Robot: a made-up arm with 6 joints.
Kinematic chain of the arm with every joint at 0, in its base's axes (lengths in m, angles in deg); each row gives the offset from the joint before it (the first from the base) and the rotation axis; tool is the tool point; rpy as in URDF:
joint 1: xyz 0 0 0.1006 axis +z
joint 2: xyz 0 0 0 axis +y
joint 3: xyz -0.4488 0 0.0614 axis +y
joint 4: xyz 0.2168 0 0.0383 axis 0.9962 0 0.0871
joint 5: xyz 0 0 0 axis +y
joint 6: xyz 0.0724 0 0.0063 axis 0.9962 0 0.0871
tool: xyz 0 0 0 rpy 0 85 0
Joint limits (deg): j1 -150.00..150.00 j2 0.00..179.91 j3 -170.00..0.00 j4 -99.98..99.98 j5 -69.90..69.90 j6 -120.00..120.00
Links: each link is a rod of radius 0.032 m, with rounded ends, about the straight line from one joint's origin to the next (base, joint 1, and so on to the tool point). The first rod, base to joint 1, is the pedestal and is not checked.
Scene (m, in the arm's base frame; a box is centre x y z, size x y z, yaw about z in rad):
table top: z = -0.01
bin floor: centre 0.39 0.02 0 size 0.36 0.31 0.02 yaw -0.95
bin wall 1: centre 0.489 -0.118 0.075 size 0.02 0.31 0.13 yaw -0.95
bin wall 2: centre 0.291 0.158 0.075 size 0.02 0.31 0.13 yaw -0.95
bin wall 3: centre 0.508 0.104 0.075 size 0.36 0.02 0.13 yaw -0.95
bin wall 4: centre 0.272 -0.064 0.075 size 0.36 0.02 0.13 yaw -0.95
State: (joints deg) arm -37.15 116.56 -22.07 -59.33 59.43 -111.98
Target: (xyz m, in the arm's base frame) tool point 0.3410 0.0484 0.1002
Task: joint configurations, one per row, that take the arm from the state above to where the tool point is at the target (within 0.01 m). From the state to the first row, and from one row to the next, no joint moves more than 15 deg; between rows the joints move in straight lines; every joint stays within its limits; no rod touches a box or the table.
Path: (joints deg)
1: -23.80 115.45 -27.83 -59.26 57.54 -111.98
2: -10.44 114.35 -33.59 -59.19 55.65 -111.98
3: 2.91 113.24 -39.34 -59.12 53.75 -111.98
4: 16.26 112.14 -45.10 -59.04 51.86 -111.98
5: 16.04 124.23 -41.54 -58.35 50.44 -111.98
6: 15.81 136.33 -37.97 -57.65 49.01 -111.98

